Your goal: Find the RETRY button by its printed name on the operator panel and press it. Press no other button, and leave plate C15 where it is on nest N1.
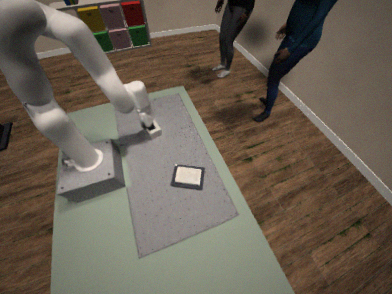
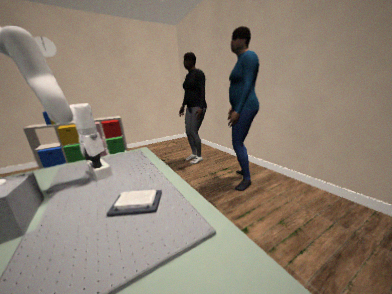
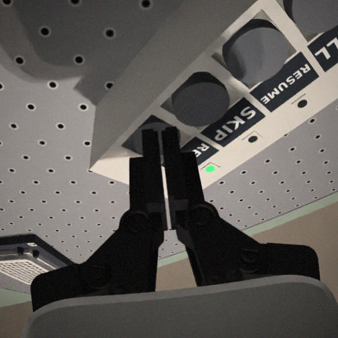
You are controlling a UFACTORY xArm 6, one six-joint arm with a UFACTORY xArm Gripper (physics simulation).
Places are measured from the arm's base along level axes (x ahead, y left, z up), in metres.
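Pixels of known places: gripper, fingertip midpoint: (image 1: 151, 128) (image 2: 97, 167); arm's base, link origin: (image 1: 90, 160).
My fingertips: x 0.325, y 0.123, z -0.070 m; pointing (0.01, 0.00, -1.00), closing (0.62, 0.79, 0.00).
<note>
For each thing: its top centre in the pictures, then the offset to it from my fingertips. Level surfaces: height alone.
- operator panel, top centre: (image 2: 98, 163) (image 1: 149, 122) dx +0.005, dy +0.049, dz +0.003 m
- Plate C15, top centre: (image 2: 136, 197) (image 1: 188, 175) dx +0.085, dy -0.349, dz -0.026 m
- dark nest N1, top centre: (image 2: 136, 198) (image 1: 188, 175) dx +0.085, dy -0.349, dz -0.031 m
- grey perforated board, surface height: dz -0.052 m
The operator panel (image 1: 155, 133) (image 2: 102, 172) (image 3: 150, 75) is a pale block with a row of round grey buttons. My gripper (image 1: 151, 128) (image 2: 96, 164) (image 3: 160, 147) is shut and empty, with its fingertips over the end button (image 3: 135, 138), touching or very close. That button's label (image 3: 201, 149) shows "RE", the rest hidden by a finger; a green light (image 3: 210, 169) glows beside it. The SKIP button (image 3: 200, 100) and RESUME button (image 3: 257, 52) stand apart from the fingers. Plate C15 (image 1: 189, 175) (image 2: 135, 198) lies on the dark nest N1 (image 1: 187, 187) (image 2: 132, 212).
A fourth button (image 3: 315, 12), its label partly showing "LL", is past RESUME. The panel and nest sit on a grey perforated board (image 1: 150, 215) (image 2: 75, 250). The arm's base box (image 1: 92, 186) stands beside it. Two people (image 1: 232, 35) (image 2: 244, 95) stand on the floor beyond the table.
</note>
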